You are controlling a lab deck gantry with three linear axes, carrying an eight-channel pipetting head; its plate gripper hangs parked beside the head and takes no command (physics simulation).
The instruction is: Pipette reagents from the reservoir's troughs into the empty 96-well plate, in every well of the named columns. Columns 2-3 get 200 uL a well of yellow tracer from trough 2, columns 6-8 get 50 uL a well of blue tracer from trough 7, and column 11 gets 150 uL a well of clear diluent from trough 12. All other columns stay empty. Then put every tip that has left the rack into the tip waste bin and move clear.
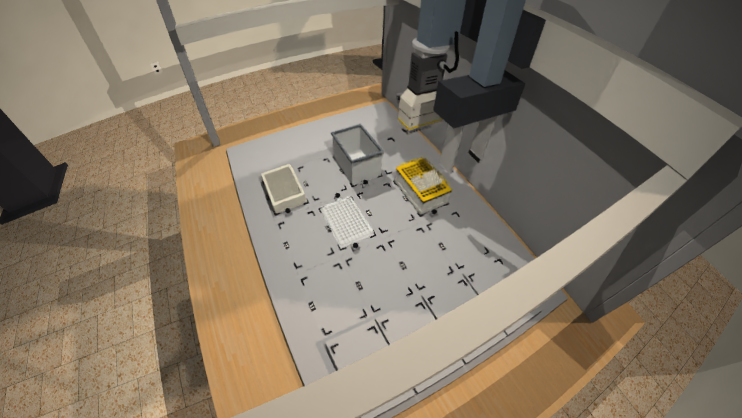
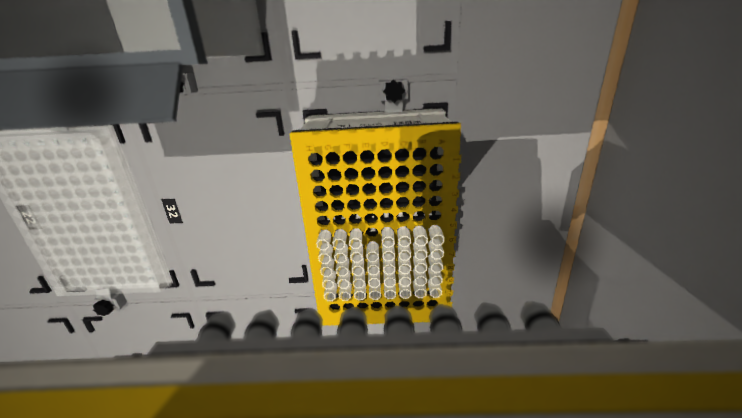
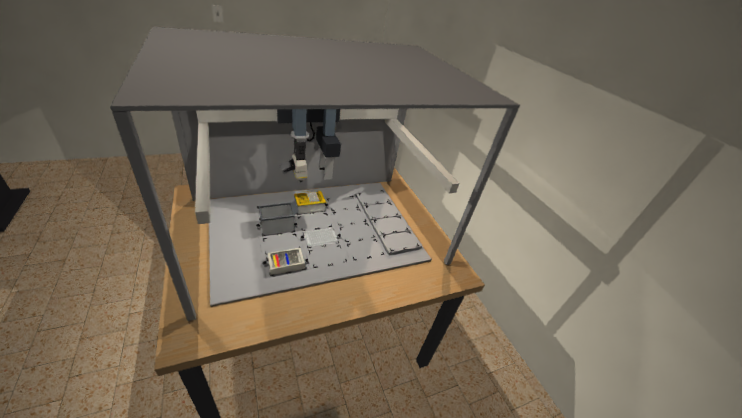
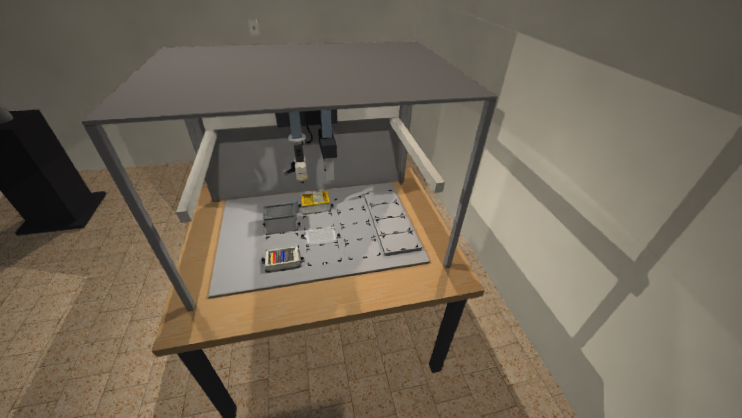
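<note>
The pipetting head [image 1: 419, 109] [image 3: 300, 168] [image 4: 300, 170] is raised high at the back; its nozzles [image 2: 353, 321] are bare. The parked plate gripper [image 1: 474, 155] hangs beside it, its finger spacing unclear. The yellow tip rack [image 1: 438, 194] [image 2: 309, 207] [image 3: 301, 200] [image 4: 308, 201] shows columns 1-5 and 12 empty, tips in several columns between, and one hole bare in column 6. The 96-well plate [image 1: 346, 220] [image 2: 77, 212] [image 3: 320, 236] [image 4: 320, 236] shows no colour. The reservoir [image 1: 289, 200] [image 3: 285, 268] [image 4: 282, 265] shows yellow, red and blue troughs. The waste bin [image 1: 366, 168] [image 3: 276, 224] [image 4: 280, 223] is open-topped; its contents are unclear.
The grey deck [image 1: 270, 270] [image 3: 228, 270] [image 4: 233, 270] lies on a wooden table [image 1: 207, 290] [image 3: 311, 311] [image 4: 311, 311]. Black clamp knobs [image 1: 355, 245] [image 2: 394, 90] stand beside the labware. Frame posts and side rails surround the deck, with a grey wall behind it.
</note>
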